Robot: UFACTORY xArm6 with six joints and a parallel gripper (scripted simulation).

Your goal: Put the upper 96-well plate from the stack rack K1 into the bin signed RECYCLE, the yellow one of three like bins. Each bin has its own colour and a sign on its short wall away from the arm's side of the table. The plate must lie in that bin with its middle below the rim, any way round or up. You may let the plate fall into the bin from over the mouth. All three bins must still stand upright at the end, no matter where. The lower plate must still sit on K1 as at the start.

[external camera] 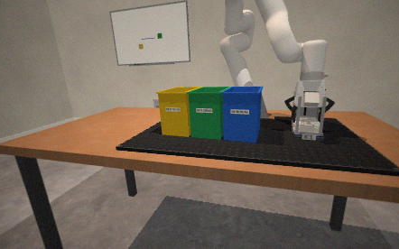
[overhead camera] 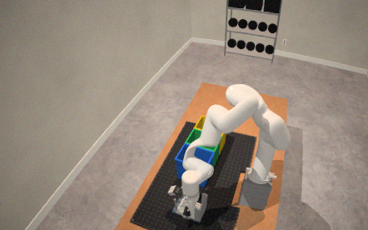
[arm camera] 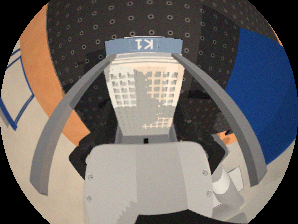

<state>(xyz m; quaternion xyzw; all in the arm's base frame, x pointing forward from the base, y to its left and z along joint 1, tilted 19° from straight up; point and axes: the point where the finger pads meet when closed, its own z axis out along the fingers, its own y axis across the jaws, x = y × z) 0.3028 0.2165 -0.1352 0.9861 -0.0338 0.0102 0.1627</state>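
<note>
Right now the white 96-well plate is 10 mm below my hand. Also, from my hand: yellow bin (40 mm ahead, 500 mm to the right, 40 mm above); blue bin (60 mm ahead, 240 mm to the right, 40 mm above); green bin (50 mm ahead, 370 mm to the right, 40 mm above).
</note>
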